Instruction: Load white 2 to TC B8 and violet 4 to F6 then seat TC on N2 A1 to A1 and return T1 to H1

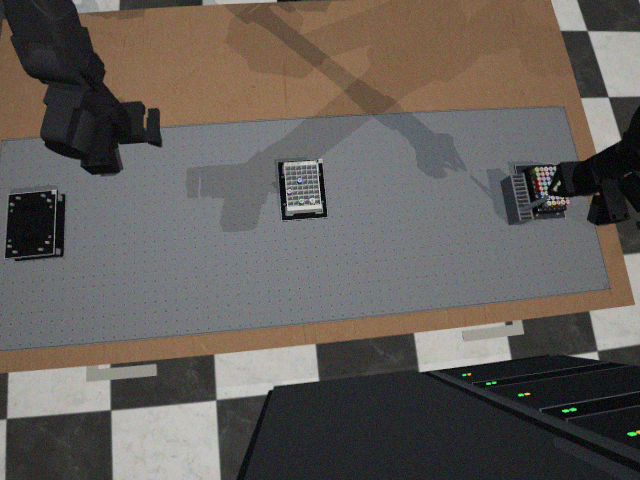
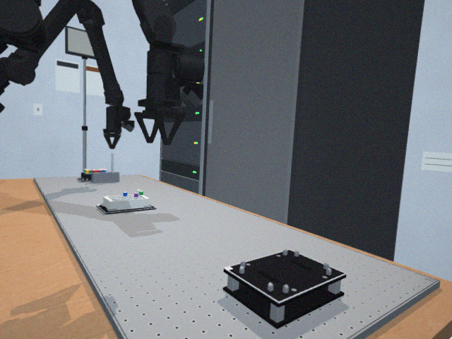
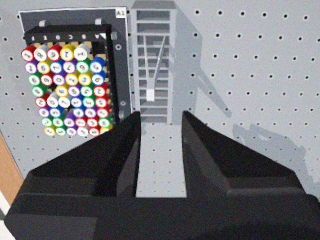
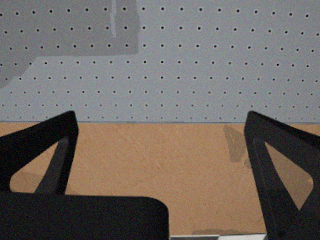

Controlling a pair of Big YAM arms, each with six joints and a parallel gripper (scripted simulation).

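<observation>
My right gripper is now 330 mm to the right of the tube carrier TC, 220 mm above it and 30 mm short of it. The rest, counted from my right hand: raised nest N2 (340 mm to the right, 200 mm below, 90 mm ahead); grey holder H1 (900 mm to the left, 220 mm below, 100 mm ahead).
</observation>
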